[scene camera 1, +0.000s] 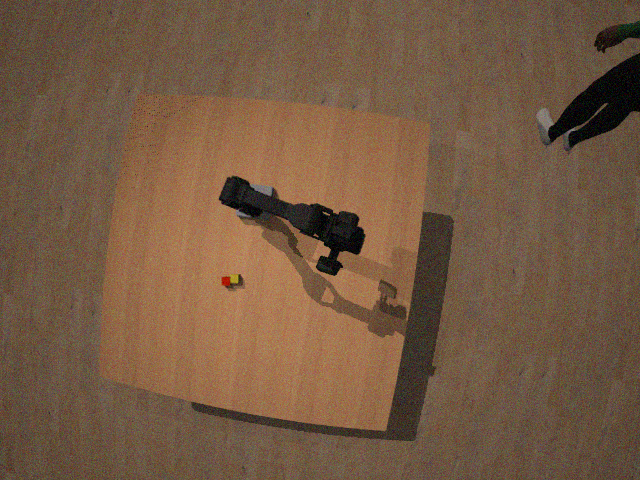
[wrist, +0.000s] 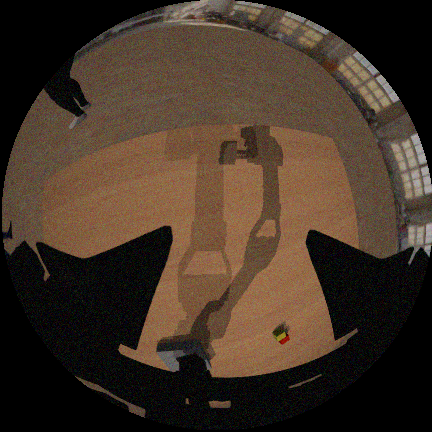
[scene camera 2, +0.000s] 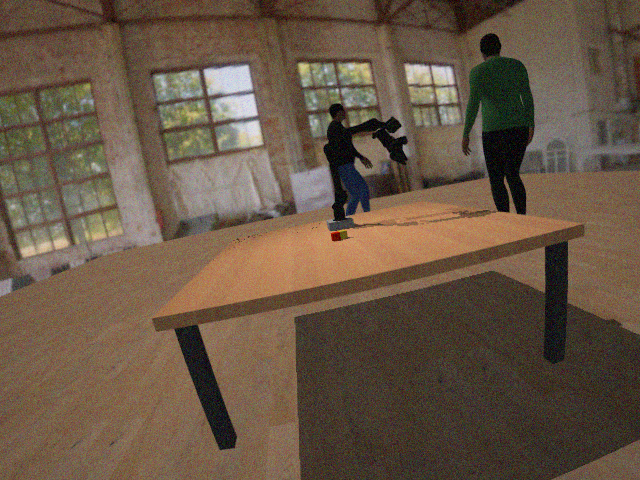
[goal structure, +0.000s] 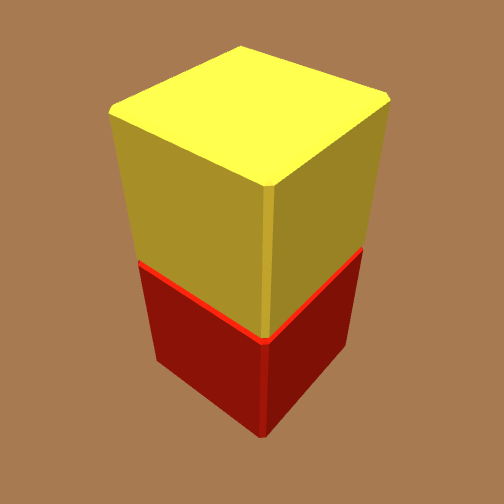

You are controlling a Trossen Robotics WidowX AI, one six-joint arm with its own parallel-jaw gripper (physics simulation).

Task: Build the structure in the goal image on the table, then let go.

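Frame: origin at the arm's base, x ahead, y left, z up, level; metres.
Where they show: gripper, fingertip midpoint: (scene camera 1: 347, 253) (wrist: 243, 235) (scene camera 2: 406, 162); arm's base at its link origin: (wrist: 190, 360) (scene camera 2: 340, 219).
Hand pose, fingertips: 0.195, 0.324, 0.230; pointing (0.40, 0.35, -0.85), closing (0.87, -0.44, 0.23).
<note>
Things, the pixels of their centre, and the offset from my fingertips, as dx, dy, dz. Level surfaces: height alone.
- red cube at the middle of its body: (wrist: 282, 337) (scene camera 1: 226, 281) (scene camera 2: 335, 236) +0.086, -0.452, -0.257
- yellow cube at the middle of its body: (wrist: 278, 334) (scene camera 1: 235, 278) (scene camera 2: 342, 234) +0.077, -0.417, -0.257
- table at its surface level: dz -0.273
A red cube (scene camera 1: 225, 281) (scene camera 2: 336, 236) (wrist: 284, 341) and a yellow cube (scene camera 1: 235, 279) (scene camera 2: 343, 234) (wrist: 281, 335) sit side by side on the table (scene camera 1: 170, 330) (scene camera 2: 268, 268) (wrist: 115, 185). They look to be touching, and in scene camera 1 the red one is on the left. My gripper (scene camera 2: 399, 149) (wrist: 243, 235) is open and empty. It hangs high above the table, well away from both cubes, which show between the fingers near the bottom of the wrist view. In scene camera 1 the arm partly hides the gripper.
The arm's grey base (scene camera 1: 263, 190) (scene camera 2: 339, 224) (wrist: 169, 357) stands on the table near the cubes. Arm shadows fall across the table. A person in green (scene camera 2: 500, 103) stands on the floor beyond the table, and another in blue trousers (scene camera 2: 353, 180) is behind the arm.
</note>
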